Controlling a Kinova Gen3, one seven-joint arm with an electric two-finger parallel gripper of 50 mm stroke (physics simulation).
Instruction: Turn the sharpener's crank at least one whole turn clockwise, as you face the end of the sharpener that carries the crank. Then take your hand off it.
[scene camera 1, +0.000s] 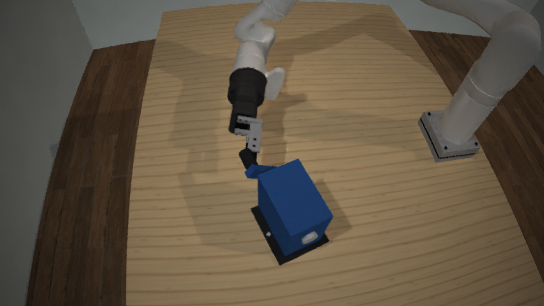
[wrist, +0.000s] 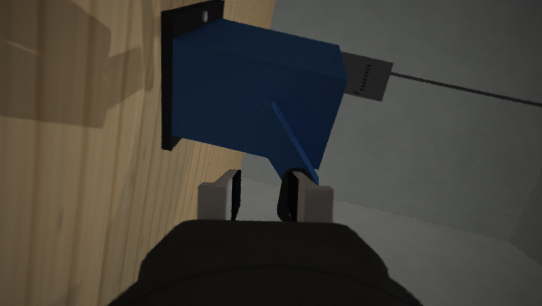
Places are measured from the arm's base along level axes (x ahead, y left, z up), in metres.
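Pixels of known places: gripper, fingertip midpoint: (scene camera 1: 251, 156) (wrist: 264, 188); arm's base at its link origin: (scene camera 1: 453, 129).
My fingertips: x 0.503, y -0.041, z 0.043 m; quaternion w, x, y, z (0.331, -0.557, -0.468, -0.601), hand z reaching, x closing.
Observation:
Ahead of a thing's pixels: the offset from my fingertips to its middle. "spot": to the spot under its first point. Level surfaces: height alone.
A blue box-shaped sharpener (scene camera 1: 295, 200) (wrist: 235, 82) stands on its black base @(spot: 0.008 m ahead, 0.143 m left, 0.083 m down) (scene camera 1: 270, 244) (wrist: 167, 95) on the table. Its blue crank arm (scene camera 1: 257, 171) (wrist: 296, 144) is at the end facing my gripper and, in scene camera 1, points up-left. The black crank handle @(spot: 0.013 m ahead, 0.024 m left, 0.032 m up) (scene camera 1: 247, 159) (wrist: 285, 202) sticks out toward my gripper. My gripper (scene camera 1: 251, 149) (wrist: 264, 188) is partly open, with the handle in the gap, close beside the right finger in the wrist view and well apart from the left one. The handle's far end is hidden behind that finger and the gripper body.
The wooden table @(0.091 m down) (scene camera 1: 400, 215) (wrist: 65, 175) lies under the sharpener. The arm's grey base plate (scene camera 1: 457, 150) is bolted at the right side of the table. A grey slab with a thin cable (wrist: 370, 80) shows beyond the sharpener. A shadow falls left of the sharpener in scene camera 1.

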